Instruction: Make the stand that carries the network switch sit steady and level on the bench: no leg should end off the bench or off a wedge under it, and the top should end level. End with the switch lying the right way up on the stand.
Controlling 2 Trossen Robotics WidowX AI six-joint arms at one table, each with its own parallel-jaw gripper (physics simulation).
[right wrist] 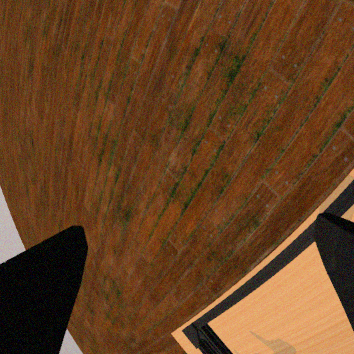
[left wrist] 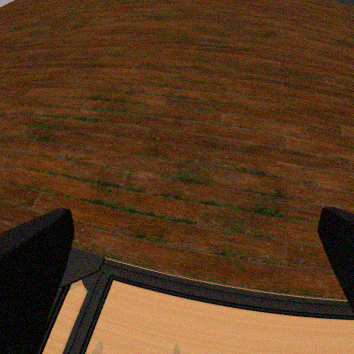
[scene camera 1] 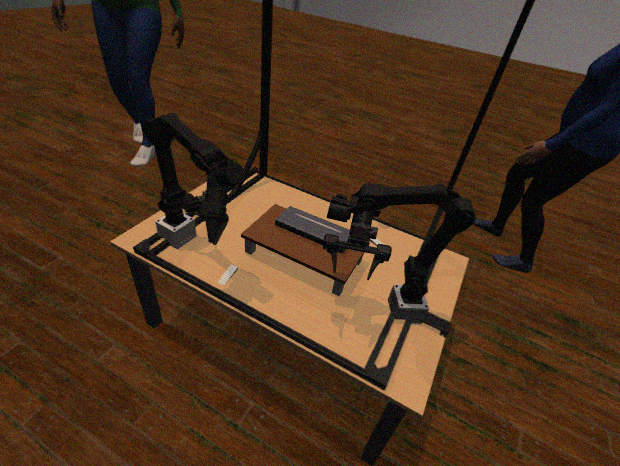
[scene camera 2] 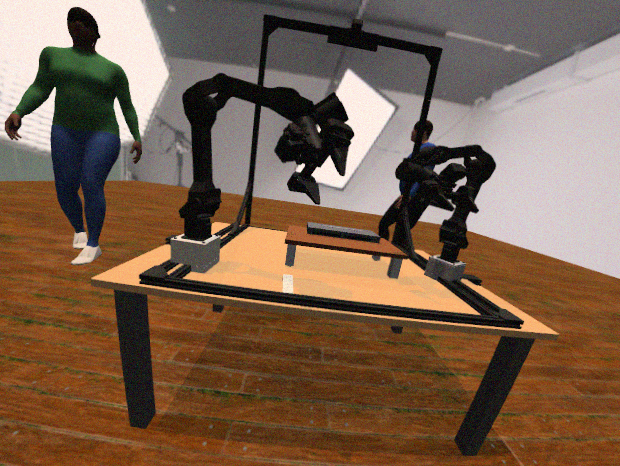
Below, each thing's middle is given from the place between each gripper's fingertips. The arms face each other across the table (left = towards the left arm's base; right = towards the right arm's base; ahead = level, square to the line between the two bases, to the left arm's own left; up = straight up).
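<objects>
The dark flat network switch (scene camera 1: 294,220) sits 350 mm behind my left hand, 200 mm to the right of it and 170 mm below it. As for the brown stand (scene camera 1: 263,232), that's 300 mm behind my left hand, 210 mm to the right of it and 230 mm below it.
From my right hand, the switch is 390 mm behind, 200 mm to the left and 170 mm below. With the stand, my right hand is the one that's 340 mm past it, 180 mm to the right of it and 230 mm above it.
</objects>
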